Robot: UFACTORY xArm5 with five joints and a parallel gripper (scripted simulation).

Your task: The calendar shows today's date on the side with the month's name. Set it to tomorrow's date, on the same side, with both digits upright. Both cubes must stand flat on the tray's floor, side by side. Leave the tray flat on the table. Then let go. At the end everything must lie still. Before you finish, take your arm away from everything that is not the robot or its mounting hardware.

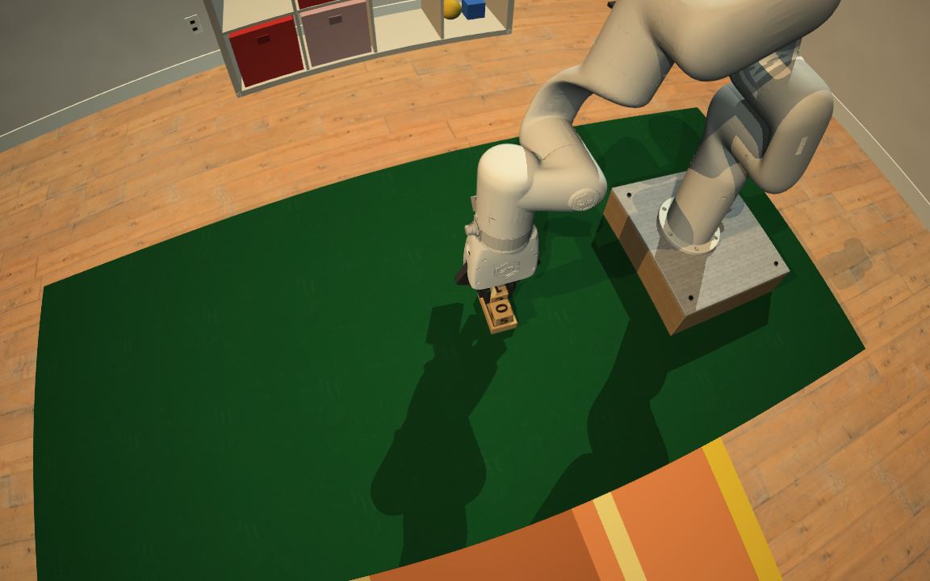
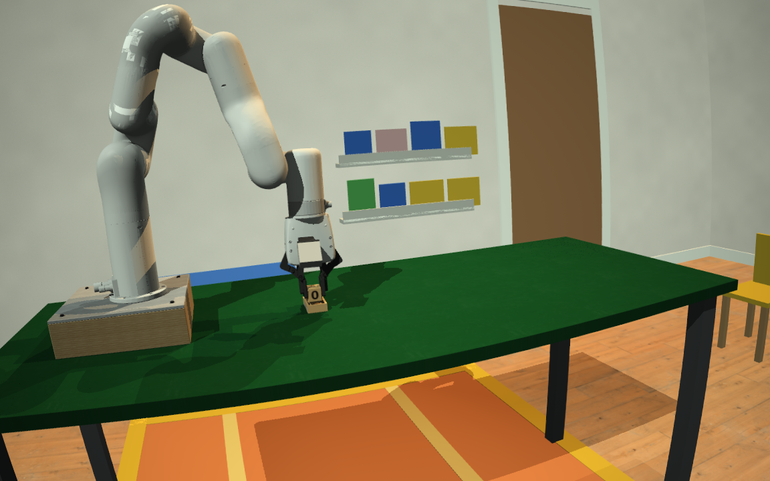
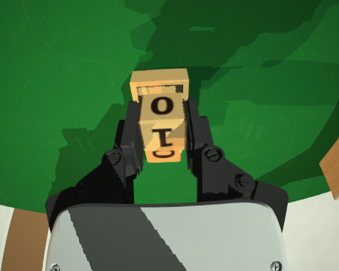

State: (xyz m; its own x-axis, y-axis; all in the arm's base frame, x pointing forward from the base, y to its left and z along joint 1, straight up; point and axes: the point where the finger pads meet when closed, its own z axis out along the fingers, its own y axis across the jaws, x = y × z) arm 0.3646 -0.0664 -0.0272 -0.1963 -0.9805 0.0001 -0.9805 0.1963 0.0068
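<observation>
Right now my hand is 40 mm above the wooden tray and 20 mm to the right of it. The rest, counted from my hand: date cube 30 mm to the left, 30 mm below, 10 mm ahead.
</observation>
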